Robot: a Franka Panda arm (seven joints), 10 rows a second.
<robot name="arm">
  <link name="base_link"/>
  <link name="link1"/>
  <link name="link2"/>
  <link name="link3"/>
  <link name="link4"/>
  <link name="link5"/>
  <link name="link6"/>
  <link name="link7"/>
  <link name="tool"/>
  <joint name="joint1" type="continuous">
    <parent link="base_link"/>
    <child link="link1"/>
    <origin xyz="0 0 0.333"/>
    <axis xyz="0 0 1"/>
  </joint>
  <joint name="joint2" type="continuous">
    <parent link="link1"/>
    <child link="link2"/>
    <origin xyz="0 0 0"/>
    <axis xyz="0 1 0"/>
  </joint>
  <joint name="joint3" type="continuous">
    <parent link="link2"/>
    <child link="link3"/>
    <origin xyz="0 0 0.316"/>
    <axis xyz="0 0 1"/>
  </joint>
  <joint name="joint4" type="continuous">
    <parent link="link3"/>
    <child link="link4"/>
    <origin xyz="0.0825 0 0"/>
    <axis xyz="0 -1 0"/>
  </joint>
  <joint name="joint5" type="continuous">
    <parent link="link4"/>
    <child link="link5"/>
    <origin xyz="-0.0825 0 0.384"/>
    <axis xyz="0 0 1"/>
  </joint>
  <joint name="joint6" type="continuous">
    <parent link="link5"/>
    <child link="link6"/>
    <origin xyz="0 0 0"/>
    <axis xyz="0 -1 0"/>
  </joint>
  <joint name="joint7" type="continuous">
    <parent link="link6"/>
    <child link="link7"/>
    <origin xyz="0.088 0 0"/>
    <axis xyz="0 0 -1"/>
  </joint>
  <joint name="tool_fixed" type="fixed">
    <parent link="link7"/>
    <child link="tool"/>
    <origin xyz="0 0 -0.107" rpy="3.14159 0 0"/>
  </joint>
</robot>
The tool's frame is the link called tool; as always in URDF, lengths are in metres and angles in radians. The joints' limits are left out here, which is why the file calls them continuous.
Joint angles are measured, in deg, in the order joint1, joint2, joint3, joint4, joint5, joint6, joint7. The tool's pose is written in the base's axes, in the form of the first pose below.
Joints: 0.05 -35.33 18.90 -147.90 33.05 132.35 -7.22
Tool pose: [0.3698, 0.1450, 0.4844, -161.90, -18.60, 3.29]
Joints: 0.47 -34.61 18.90 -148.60 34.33 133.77 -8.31
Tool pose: [0.3710, 0.1456, 0.4765, -161.19, -18.73, 3.32]
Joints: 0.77 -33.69 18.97 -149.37 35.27 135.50 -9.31
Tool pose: [0.3728, 0.1453, 0.4672, -160.88, -18.90, 3.31]
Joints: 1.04 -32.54 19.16 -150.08 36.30 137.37 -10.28
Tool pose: [0.3750, 0.1454, 0.4569, -160.58, -18.99, 3.23]
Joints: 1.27 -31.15 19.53 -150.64 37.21 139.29 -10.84
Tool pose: [0.3776, 0.1467, 0.4461, -160.38, -18.91, 2.95]
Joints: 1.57 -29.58 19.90 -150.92 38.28 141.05 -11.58
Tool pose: [0.3805, 0.1491, 0.4361, -160.04, -18.79, 2.85]
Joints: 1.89 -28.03 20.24 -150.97 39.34 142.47 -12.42
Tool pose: [0.3833, 0.1523, 0.4274, -159.67, -18.62, 2.96]
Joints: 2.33 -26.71 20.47 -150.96 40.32 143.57 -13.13
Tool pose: [0.3851, 0.1558, 0.4202, -159.26, -18.41, 3.12]
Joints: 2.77 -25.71 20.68 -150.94 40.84 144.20 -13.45
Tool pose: [0.3858, 0.1597, 0.4144, -159.08, -18.03, 3.42]
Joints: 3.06 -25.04 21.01 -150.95 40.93 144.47 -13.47
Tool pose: [0.3854, 0.1636, 0.4098, -159.18, -17.59, 3.89]
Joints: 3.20 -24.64 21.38 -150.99 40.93 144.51 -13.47
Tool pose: [0.3844, 0.1669, 0.4064, -159.36, -17.19, 4.40]
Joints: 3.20 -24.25 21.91 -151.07 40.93 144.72 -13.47
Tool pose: [0.3835, 0.1700, 0.4029, -159.63, -16.91, 4.87]
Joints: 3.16 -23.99 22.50 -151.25 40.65 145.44 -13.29
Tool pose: [0.3827, 0.1726, 0.4003, -160.20, -17.11, 5.24]
